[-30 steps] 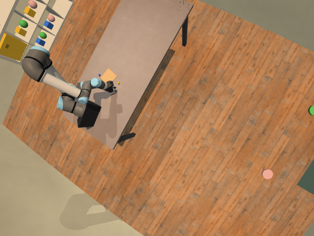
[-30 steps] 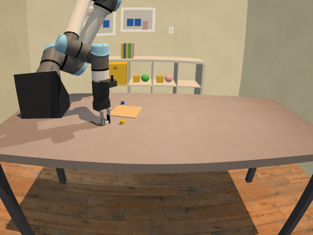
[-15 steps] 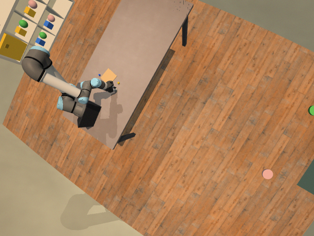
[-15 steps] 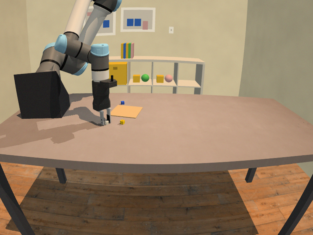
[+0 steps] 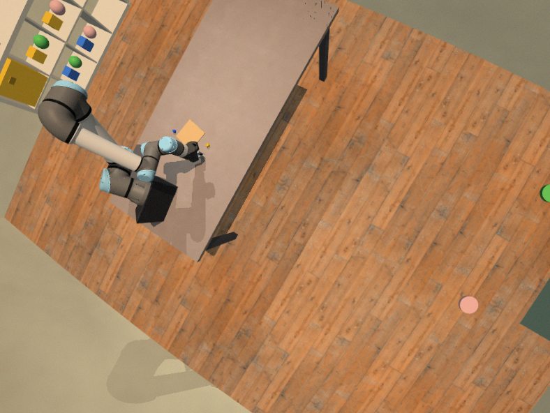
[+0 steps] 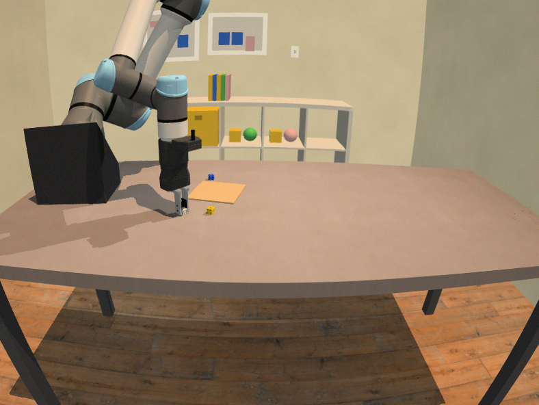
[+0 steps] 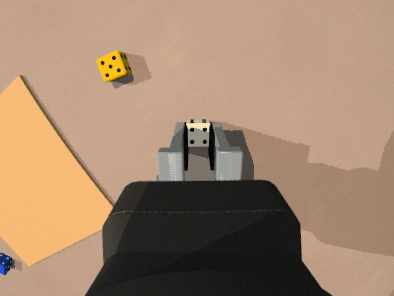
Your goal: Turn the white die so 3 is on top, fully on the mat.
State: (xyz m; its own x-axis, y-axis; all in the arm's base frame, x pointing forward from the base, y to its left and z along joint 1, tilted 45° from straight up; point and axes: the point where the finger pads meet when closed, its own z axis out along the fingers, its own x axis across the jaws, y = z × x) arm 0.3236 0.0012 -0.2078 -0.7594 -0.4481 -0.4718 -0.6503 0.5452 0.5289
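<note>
Right now my hand is 9 cm short of the mat, 14 cm to the right of it and 2 cm above it. The rest, counted from my hand: yellow die: 7 cm ahead, 1 cm below; white die: 1 cm below; blue die: 7 cm ahead, 25 cm to the left, 1 cm below.
</note>
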